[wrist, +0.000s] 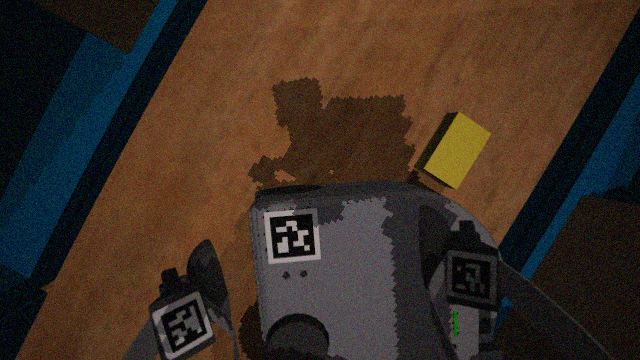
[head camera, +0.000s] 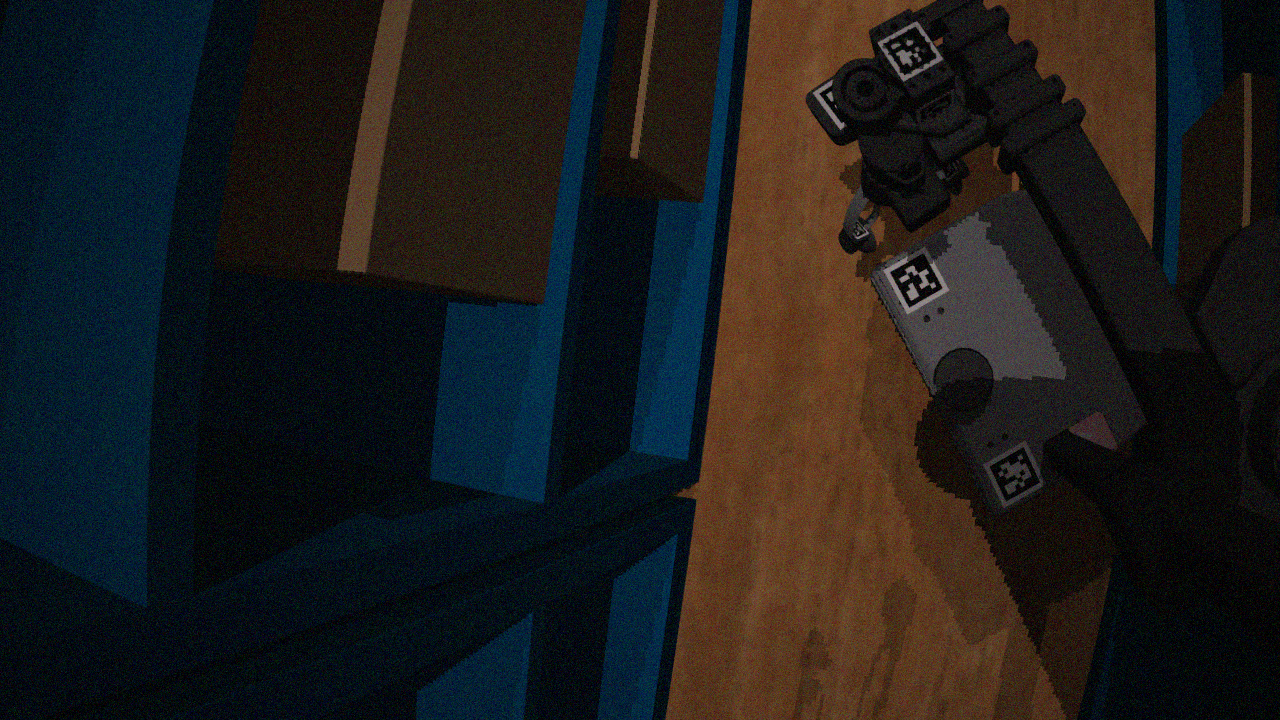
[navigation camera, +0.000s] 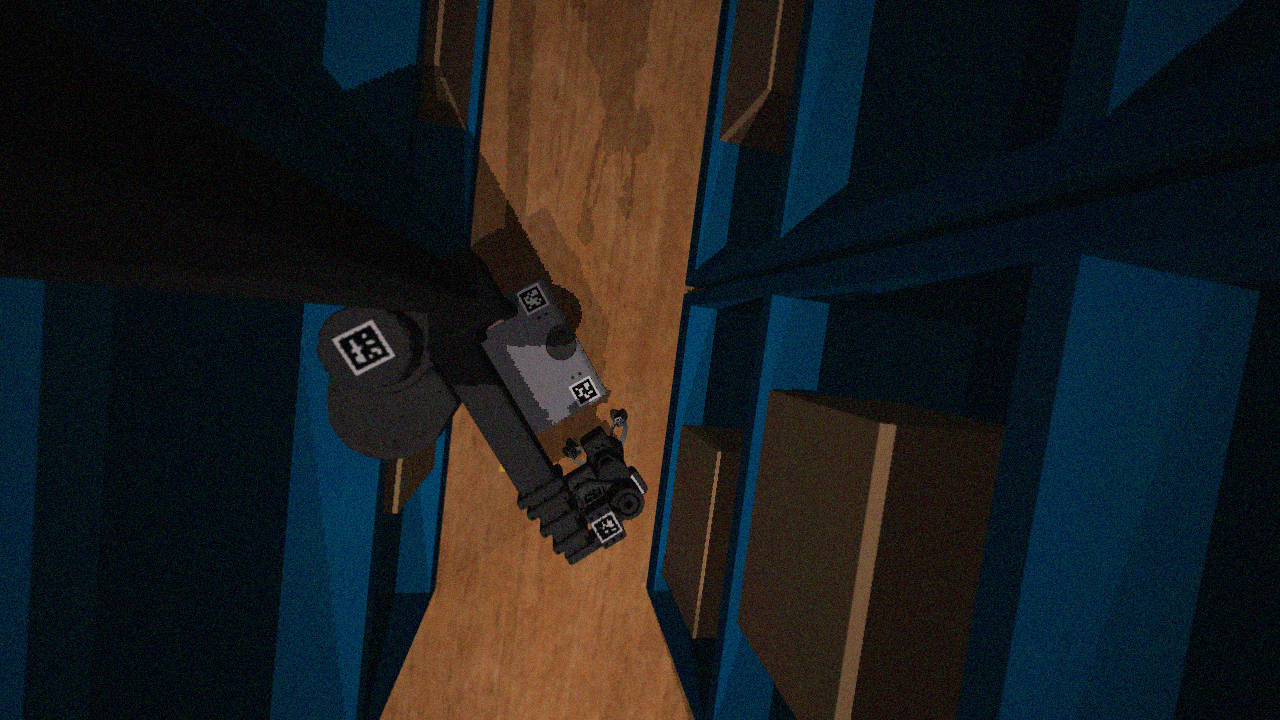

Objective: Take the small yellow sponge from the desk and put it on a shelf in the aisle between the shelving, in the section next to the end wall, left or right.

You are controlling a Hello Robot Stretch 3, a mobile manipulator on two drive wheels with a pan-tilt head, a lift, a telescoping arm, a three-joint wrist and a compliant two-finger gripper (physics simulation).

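Where they show: gripper, fingertip midpoint: [wrist: 319,251]; robot's base, link origin: [wrist: 299,288] [head camera: 963,378] [navigation camera: 558,343].
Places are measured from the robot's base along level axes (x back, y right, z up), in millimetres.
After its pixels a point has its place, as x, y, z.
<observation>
The small yellow sponge [wrist: 460,152] {258, 204, 45} lies on the wooden floor [head camera: 778,537] {-330, -73, 0} [navigation camera: 537,644] {488, 755, 0} [wrist: 215,75] {-101, 349, 0} of the aisle, just off the rounded end of my base [head camera: 993,286] {82, 78, 160} [navigation camera: 537,380] {89, 49, 160} [wrist: 355,260] {71, 95, 160}. A sliver of the sponge [navigation camera: 503,466] shows beside my arm in the navigation view; the sponge does not show in the head view. My gripper [head camera: 904,207] {22, 175, 366} [navigation camera: 595,433] {22, 175, 366} [wrist: 319,251] {22, 175, 366} is open and empty. It hangs over the end of my base, with the sponge ahead and to the right in the wrist view. Blue shelving [head camera: 666,376] {-348, 190, 76} [navigation camera: 1109,537] {-315, 304, 991} [wrist: 100,125] {-243, 280, 76} lines both sides.
Brown taped boxes [head camera: 474,161] {-238, 305, 688} [navigation camera: 805,537] {-178, 390, 696} stand on the shelves. My arm [head camera: 1096,223] {103, 48, 724} [navigation camera: 505,411] {91, 6, 725} reaches across above the base. A dark shelf divider [head camera: 358,555] {-374, 78, 812} crosses the lower left of the head view. The end wall does not show.
</observation>
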